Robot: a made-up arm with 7 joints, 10 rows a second.
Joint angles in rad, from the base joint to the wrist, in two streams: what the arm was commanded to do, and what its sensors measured. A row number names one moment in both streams.
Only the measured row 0 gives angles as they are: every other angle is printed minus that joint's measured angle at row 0.
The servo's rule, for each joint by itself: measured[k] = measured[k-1] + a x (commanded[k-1-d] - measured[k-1]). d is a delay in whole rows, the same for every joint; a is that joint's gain. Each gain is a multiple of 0.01, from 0.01 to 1. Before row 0 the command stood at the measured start. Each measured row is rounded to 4 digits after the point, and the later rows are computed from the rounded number. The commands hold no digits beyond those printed.
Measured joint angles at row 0:
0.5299, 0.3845, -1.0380, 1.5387, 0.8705, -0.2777, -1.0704
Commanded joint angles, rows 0 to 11:
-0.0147, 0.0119, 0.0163, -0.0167, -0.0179, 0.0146, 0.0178
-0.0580, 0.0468, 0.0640, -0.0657, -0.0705, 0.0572, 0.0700
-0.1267, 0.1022, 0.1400, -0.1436, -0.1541, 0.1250, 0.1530
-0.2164, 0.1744, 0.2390, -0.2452, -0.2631, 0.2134, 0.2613
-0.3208, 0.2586, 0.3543, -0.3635, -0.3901, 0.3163, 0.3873
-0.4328, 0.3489, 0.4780, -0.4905, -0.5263, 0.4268, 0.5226
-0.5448, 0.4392, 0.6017, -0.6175, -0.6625, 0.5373, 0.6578
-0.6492, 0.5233, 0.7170, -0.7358, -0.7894, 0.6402, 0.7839
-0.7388, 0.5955, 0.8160, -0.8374, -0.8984, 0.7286, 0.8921
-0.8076, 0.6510, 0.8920, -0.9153, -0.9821, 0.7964, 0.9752
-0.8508, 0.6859, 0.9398, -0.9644, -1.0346, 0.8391, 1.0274
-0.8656, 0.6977, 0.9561, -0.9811, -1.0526, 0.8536, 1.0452
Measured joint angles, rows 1 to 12:
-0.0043, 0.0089, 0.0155, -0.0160, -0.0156, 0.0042, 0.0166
-0.0199, 0.0373, 0.0616, -0.0637, -0.0634, 0.0196, 0.0663
-0.0509, 0.0860, 0.1361, -0.1404, -0.1423, 0.0502, 0.1469
-0.0989, 0.1523, 0.2339, -0.2410, -0.2474, 0.0975, 0.2533
-0.1633, 0.2320, 0.3483, -0.3586, -0.3715, 0.1610, 0.3779
-0.2415, 0.3197, 0.4715, -0.4852, -0.5062, 0.2381, 0.5125
-0.3295, 0.4093, 0.5952, -0.6122, -0.6422, 0.3249, 0.6476
-0.4222, 0.4948, 0.7109, -0.7309, -0.7703, 0.4163, 0.7744
-0.5140, 0.5703, 0.8107, -0.8331, -0.8817, 0.5069, 0.8839
-0.5991, 0.6308, 0.8879, -0.9120, -0.9690, 0.5909, 0.9688
-0.6721, 0.6721, 0.9372, -0.9623, -1.0261, 0.6629, 1.0233
-0.7282, 0.6913, 0.9552, -0.9803, -1.0492, 0.7182, 1.0437
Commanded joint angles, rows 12 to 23:
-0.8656, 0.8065, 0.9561, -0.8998, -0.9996, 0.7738, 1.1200
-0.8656, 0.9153, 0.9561, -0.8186, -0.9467, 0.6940, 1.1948
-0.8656, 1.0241, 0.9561, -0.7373, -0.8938, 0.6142, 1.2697
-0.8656, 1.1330, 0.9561, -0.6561, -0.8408, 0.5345, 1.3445
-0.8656, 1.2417, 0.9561, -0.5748, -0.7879, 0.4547, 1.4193
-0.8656, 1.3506, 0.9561, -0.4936, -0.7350, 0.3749, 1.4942
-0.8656, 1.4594, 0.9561, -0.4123, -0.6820, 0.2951, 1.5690
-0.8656, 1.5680, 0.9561, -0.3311, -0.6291, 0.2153, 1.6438
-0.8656, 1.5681, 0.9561, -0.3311, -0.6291, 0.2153, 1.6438
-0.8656, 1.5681, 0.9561, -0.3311, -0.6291, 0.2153, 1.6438
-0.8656, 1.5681, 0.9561, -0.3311, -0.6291, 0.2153, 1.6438
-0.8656, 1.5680, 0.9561, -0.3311, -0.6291, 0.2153, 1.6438
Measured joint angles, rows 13 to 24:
-0.7680, 0.7777, 0.9561, -0.9030, -1.0060, 0.7343, 1.1147
-0.7963, 0.8809, 0.9561, -0.8220, -0.9544, 0.7226, 1.1892
-0.8164, 0.9883, 0.9561, -0.7407, -0.9017, 0.6912, 1.2641
-0.8307, 1.0968, 0.9561, -0.6595, -0.8487, 0.6458, 1.3389
-0.8408, 1.2055, 0.9561, -0.5782, -0.7958, 0.5904, 1.4137
-0.8480, 1.3143, 0.9561, -0.4970, -0.7429, 0.5279, 1.4886
-0.8531, 1.4231, 0.9561, -0.4157, -0.6899, 0.4604, 1.5634
-0.8567, 1.5318, 0.9561, -0.3345, -0.6370, 0.3893, 1.6382
-0.8593, 1.5590, 0.9561, -0.3312, -0.6301, 0.3388, 1.6434
-0.8611, 1.5658, 0.9561, -0.3311, -0.6292, 0.3030, 1.6438
-0.8624, 1.5675, 0.9561, -0.3311, -0.6291, 0.2776, 1.6438
-0.8633, 1.5679, 0.9561, -0.3311, -0.6291, 0.2595, 1.6438

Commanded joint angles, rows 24 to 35:
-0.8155, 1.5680, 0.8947, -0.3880, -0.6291, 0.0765, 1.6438
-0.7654, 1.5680, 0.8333, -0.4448, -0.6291, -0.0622, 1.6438
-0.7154, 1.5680, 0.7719, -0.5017, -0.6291, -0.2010, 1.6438
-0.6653, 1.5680, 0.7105, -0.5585, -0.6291, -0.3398, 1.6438
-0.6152, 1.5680, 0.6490, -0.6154, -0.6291, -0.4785, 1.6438
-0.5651, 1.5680, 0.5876, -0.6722, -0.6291, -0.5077, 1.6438
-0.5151, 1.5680, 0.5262, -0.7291, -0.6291, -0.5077, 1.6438
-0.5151, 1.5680, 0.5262, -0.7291, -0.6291, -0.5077, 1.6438
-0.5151, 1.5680, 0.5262, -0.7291, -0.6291, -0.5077, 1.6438
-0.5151, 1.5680, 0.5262, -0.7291, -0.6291, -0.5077, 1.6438
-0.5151, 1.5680, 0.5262, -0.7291, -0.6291, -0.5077, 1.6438
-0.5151, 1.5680, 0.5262, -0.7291, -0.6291, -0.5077, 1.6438
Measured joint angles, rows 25 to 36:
-0.8494, 1.5680, 0.8978, -0.3857, -0.6291, 0.2064, 1.6438
-0.8250, 1.5680, 0.8365, -0.4424, -0.6291, 0.1285, 1.6438
-0.7932, 1.5680, 0.7751, -0.4993, -0.6291, 0.0329, 1.6438
-0.7561, 1.5680, 0.7137, -0.5561, -0.6291, -0.0752, 1.6438
-0.7152, 1.5680, 0.6522, -0.6130, -0.6291, -0.1922, 1.6438
-0.6717, 1.5680, 0.5908, -0.6698, -0.6291, -0.2837, 1.6438
-0.6263, 1.5680, 0.5294, -0.7267, -0.6291, -0.3487, 1.6438
-0.5941, 1.5680, 0.5264, -0.7290, -0.6291, -0.3948, 1.6438
-0.5712, 1.5680, 0.5262, -0.7291, -0.6291, -0.4275, 1.6438
-0.5549, 1.5680, 0.5262, -0.7291, -0.6291, -0.4508, 1.6438
-0.5434, 1.5680, 0.5262, -0.7291, -0.6291, -0.4673, 1.6438
-0.5352, 1.5680, 0.5262, -0.7291, -0.6291, -0.4790, 1.6438

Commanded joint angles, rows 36 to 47:
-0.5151, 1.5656, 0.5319, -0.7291, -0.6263, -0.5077, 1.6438
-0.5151, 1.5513, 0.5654, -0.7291, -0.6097, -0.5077, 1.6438
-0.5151, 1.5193, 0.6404, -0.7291, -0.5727, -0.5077, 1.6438
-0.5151, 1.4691, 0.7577, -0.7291, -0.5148, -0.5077, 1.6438
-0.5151, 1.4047, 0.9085, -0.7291, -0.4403, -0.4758, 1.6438
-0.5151, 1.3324, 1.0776, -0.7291, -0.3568, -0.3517, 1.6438
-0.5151, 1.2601, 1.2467, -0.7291, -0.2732, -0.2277, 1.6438
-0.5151, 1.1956, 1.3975, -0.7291, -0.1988, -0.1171, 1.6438
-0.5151, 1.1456, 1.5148, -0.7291, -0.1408, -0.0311, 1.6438
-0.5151, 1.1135, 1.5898, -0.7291, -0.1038, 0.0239, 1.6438
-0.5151, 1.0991, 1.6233, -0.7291, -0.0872, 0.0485, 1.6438
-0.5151, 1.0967, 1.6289, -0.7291, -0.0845, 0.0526, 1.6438
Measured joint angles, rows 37 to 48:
-0.5294, 1.5662, 0.5316, -0.7291, -0.6267, -0.4873, 1.6438
-0.5253, 1.5550, 0.5637, -0.7291, -0.6119, -0.4932, 1.6438
-0.5223, 1.5282, 0.6366, -0.7291, -0.5778, -0.4974, 1.6438
-0.5202, 1.4839, 0.7516, -0.7291, -0.5230, -0.5004, 1.6438
-0.5187, 1.4245, 0.9007, -0.7291, -0.4511, -0.4933, 1.6438
-0.5177, 1.3554, 1.0688, -0.7291, -0.3691, -0.4522, 1.6438
-0.5169, 1.2839, 1.2378, -0.7291, -0.2857, -0.3871, 1.6438
-0.5164, 1.2177, 1.3895, -0.7291, -0.2101, -0.3088, 1.6438
-0.5160, 1.1636, 1.5085, -0.7291, -0.1498, -0.2283, 1.6438
-0.5157, 1.1260, 1.5857, -0.7291, -0.1098, -0.1552, 1.6438
-0.5155, 1.1058, 1.6214, -0.7291, -0.0901, -0.0961, 1.6438
-0.5154, 1.0990, 1.6285, -0.7291, -0.0852, -0.0530, 1.6438

